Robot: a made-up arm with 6 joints. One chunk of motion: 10 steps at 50 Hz.
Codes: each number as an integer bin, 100 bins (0 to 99) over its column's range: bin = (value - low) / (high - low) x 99, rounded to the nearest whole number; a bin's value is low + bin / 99 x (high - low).
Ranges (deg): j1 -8..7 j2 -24..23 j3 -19..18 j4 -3..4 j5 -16..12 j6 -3..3
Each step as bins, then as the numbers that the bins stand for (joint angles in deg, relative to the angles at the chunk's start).
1 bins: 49 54 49 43 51 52
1 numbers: -0.58 1.64 -0.69 0.04 -1.58 0.15
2 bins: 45 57 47 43 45 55
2 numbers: -1.18 3.06 -1.43 0.04 -3.27 0.33
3 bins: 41 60 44 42 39 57
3 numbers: -1.79 4.48 -2.56 -0.03 -4.97 0.45
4 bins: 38 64 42 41 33 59
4 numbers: -2.24 6.38 -3.30 -0.10 -6.67 0.58
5 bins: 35 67 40 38 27 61
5 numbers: -2.70 7.81 -4.05 -0.31 -8.36 0.70
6 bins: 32 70 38 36 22 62
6 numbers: -3.15 9.23 -4.80 -0.45 -9.78 0.76
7 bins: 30 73 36 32 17 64
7 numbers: -3.45 10.66 -5.55 -0.74 -11.19 0.88
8 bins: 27 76 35 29 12 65
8 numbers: -3.91 12.08 -5.92 -0.95 -12.61 0.94
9 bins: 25 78 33 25 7 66
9 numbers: -4.21 13.03 -6.67 -1.23 -14.02 1.00
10 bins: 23 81 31 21 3 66
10 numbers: -4.52 14.45 -7.41 -1.52 -15.15 1.00
